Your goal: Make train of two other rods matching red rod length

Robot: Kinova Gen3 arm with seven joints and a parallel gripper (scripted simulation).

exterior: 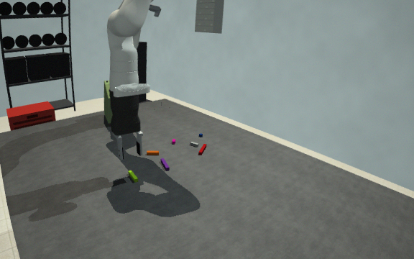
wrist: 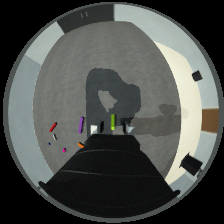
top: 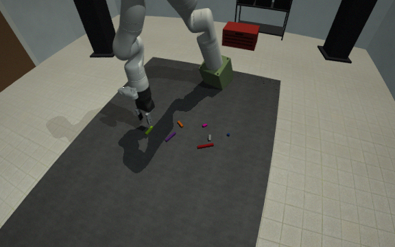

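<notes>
Now: hand 8 cm above the lime rod. Also, from my hand: purple rod 12 cm to the left, 8 cm below, 2 cm ahead; then magenta rod 26 cm to the left, 8 cm below, 6 cm behind; then orange rod 14 cm to the left, 8 cm below, 6 cm behind.
</notes>
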